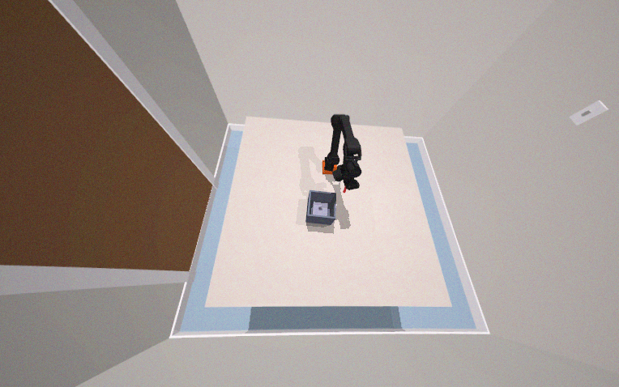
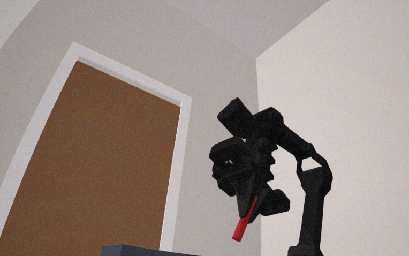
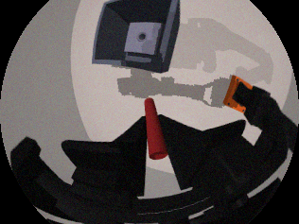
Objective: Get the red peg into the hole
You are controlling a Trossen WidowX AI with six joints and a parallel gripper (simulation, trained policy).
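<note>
The pale plate is 110 mm ahead of my gripper tip, 110 mm to the right of it and 150 mm below it. Also, from my gripper tip: red peg (10 mm above).
</note>
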